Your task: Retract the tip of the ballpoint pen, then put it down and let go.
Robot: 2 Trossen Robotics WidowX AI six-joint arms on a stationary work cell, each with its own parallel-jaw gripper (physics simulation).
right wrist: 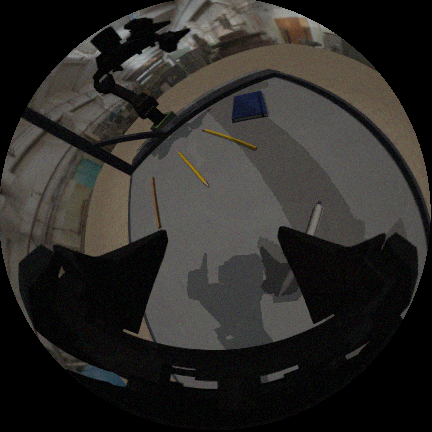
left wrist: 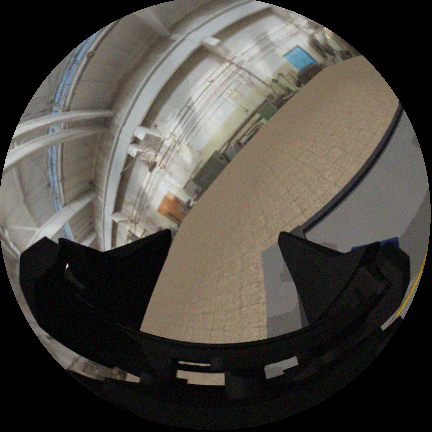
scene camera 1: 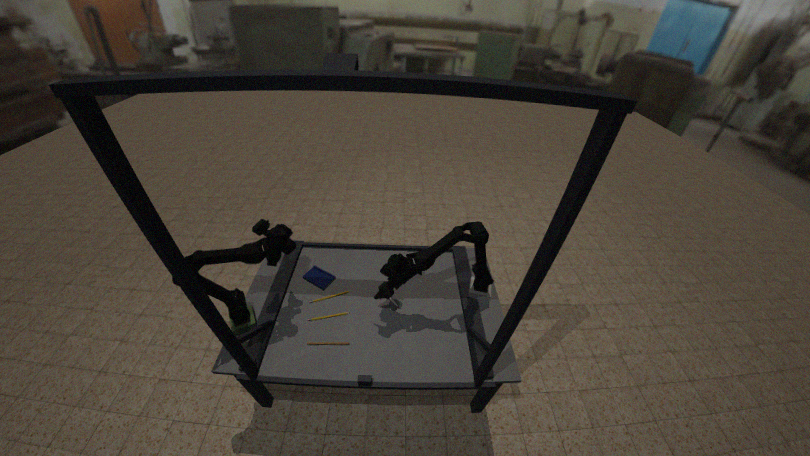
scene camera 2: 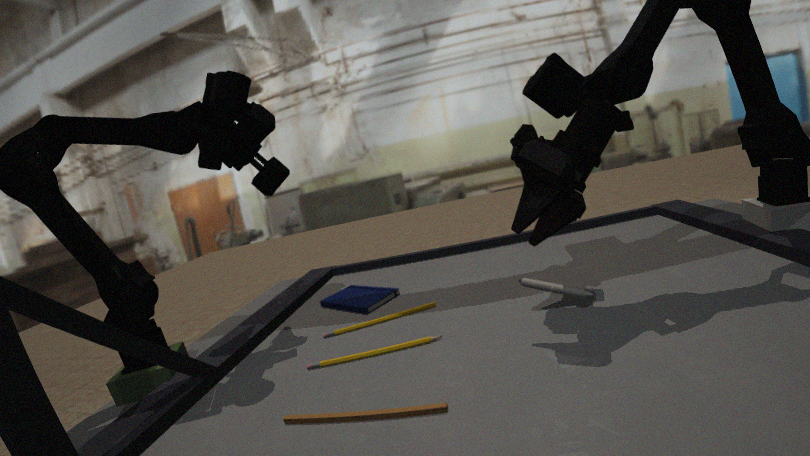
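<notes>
A white-grey ballpoint pen lies on the grey table, partly in shadow. In the right wrist view its darker button end is up, its middle is hidden behind a finger, and its tapered end shows beside that finger. I cannot tell if the tip is out. My right gripper is open and empty, pointing down above the table near the pen; in scene camera 2 it is above and a little left of it. My left gripper is open and empty, raised at the table's left side, far from the pen.
A blue notebook lies left of the pen in the scene views. Two yellow pencils and an orange-brown stick lie nearer the front. Dark frame posts stand at both sides.
</notes>
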